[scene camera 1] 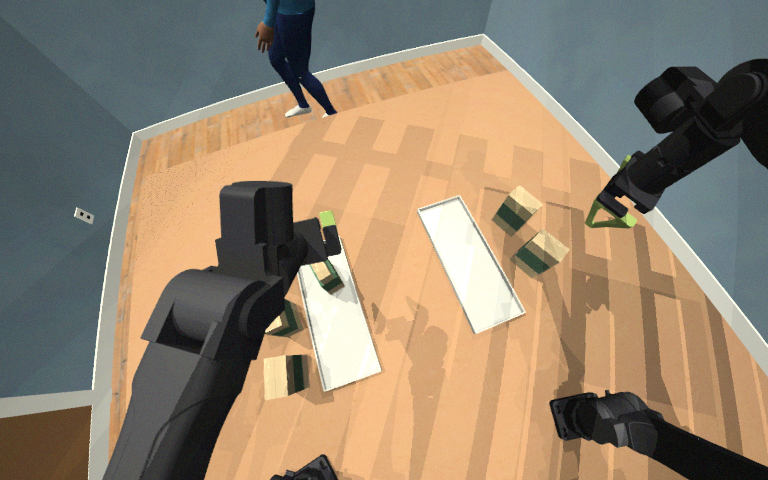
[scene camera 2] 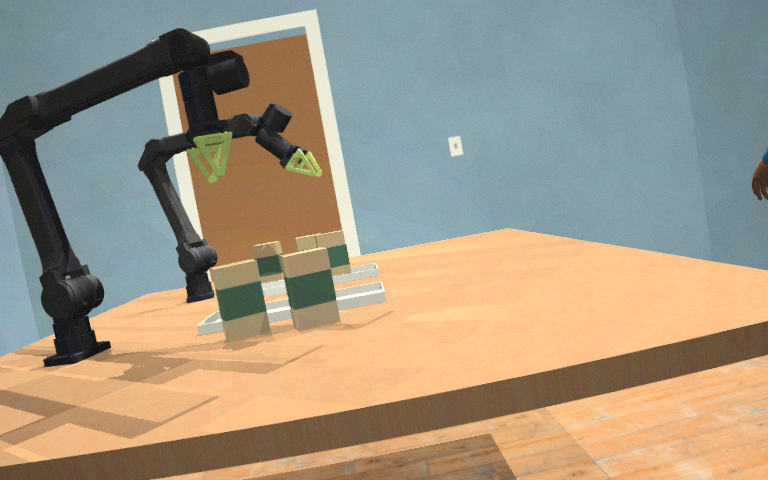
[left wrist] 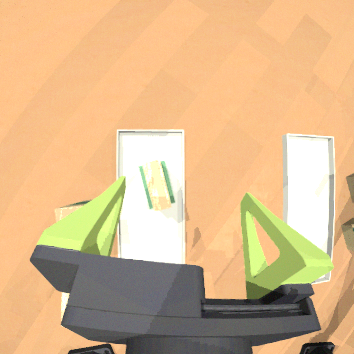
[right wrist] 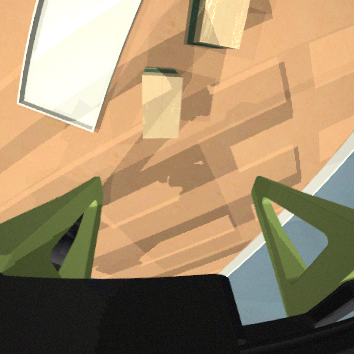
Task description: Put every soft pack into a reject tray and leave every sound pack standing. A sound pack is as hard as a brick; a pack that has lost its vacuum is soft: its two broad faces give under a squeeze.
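Where they show: left gripper, fingertip midpoint: (scene camera 1: pixel 302 228) (scene camera 2: pixel 317 174) (left wrist: pixel 185 189); right gripper, fingertip midpoint: (scene camera 1: pixel 599 209) (scene camera 2: pixel 216 179) (right wrist: pixel 180 184); left arm's base, origin of the base link: (scene camera 2: pixel 201 298); right arm's base, origin of the base link: (scene camera 1: pixel 576 414) (scene camera 2: pixel 79 356) (left wrist: pixel 313 353).
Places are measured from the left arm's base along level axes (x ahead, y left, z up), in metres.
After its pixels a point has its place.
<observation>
A tan pack with green sides (scene camera 1: pixel 326 275) {x 0.368, y -0.292, z 0.144 m} (left wrist: pixel 157 185) {x 0.406, y -0.288, z 0.143 m} is in the left white tray (scene camera 1: pixel 346 345) {x 0.225, y -0.232, z 0.003 m} (left wrist: pixel 152 145) {x 0.494, y -0.299, z 0.003 m}; its exact posture is unclear. Two tan and green packs (scene camera 1: pixel 284 320) {x 0.340, y -0.152, z 0.115 m} (scene camera 1: pixel 286 376) {x 0.224, y -0.113, z 0.140 m} stand left of that tray, the first partly hidden by the left arm. Two more packs (scene camera 1: pixel 516 209) {x 0.247, y -0.811, z 0.115 m} (scene camera 1: pixel 540 253) {x 0.120, y -0.764, z 0.118 m} (scene camera 2: pixel 311 288) {x 0.249, y -0.860, z 0.073 m} (scene camera 2: pixel 240 300) {x 0.119, y -0.812, z 0.072 m} (right wrist: pixel 220 22) {x 0.233, y -0.833, z 0.140 m} (right wrist: pixel 162 105) {x 0.125, y -0.788, z 0.140 m} stand right of the other white tray (scene camera 1: pixel 470 263) {x 0.215, y -0.651, z 0.003 m} (left wrist: pixel 308 200) {x 0.259, y -0.661, z 0.003 m} (right wrist: pixel 75 60) {x 0.145, y -0.634, z 0.003 m}. My left gripper (scene camera 2: pixel 308 168) {x 0.402, y -0.311, z 0.314 m} (left wrist: pixel 185 189) {x 0.402, y -0.311, z 0.314 m} is open and empty above the left tray. My right gripper (scene camera 2: pixel 212 169) {x 0.120, y -0.793, z 0.304 m} (right wrist: pixel 180 184) {x 0.120, y -0.793, z 0.304 m} is open and empty, raised beside the right packs. Softness does not show.
The left arm covers part of the left tray and its surroundings in scene camera 1. The tabletop (scene camera 1: pixel 396 169) {x 0.632, y -0.675, z 0.000 m} (scene camera 2: pixel 509 294) {x 0.583, y -0.981, z 0.000 m} carries striped shadows. A person (scene camera 1: pixel 294 50) stands beyond the table's far edge in scene camera 1.
</observation>
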